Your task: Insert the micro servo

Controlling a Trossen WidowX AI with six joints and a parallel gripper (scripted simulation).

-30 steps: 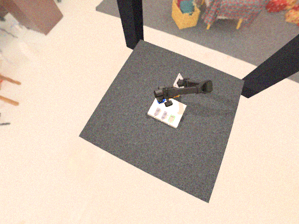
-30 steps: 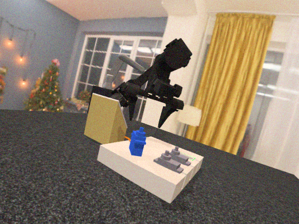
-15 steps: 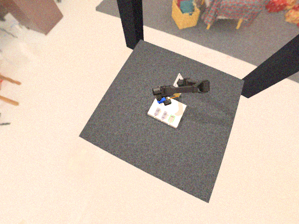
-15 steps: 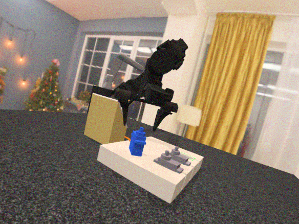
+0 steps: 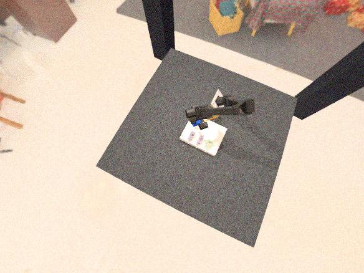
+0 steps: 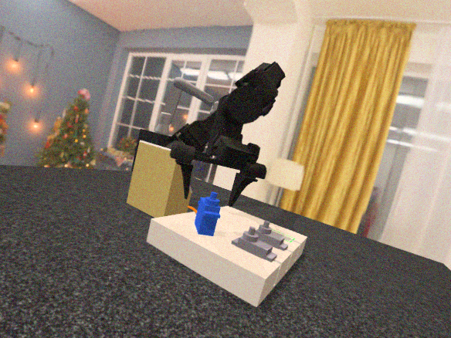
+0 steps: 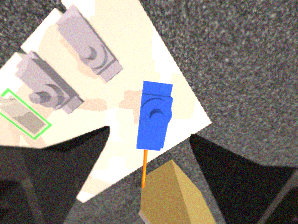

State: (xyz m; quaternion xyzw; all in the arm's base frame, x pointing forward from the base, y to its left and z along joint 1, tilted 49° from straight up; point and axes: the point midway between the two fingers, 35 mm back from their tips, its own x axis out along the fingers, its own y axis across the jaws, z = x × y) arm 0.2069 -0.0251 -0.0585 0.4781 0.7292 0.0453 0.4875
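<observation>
Now: gripper tip 80 mm to the right of the white deck and 70 mm above it.
</observation>
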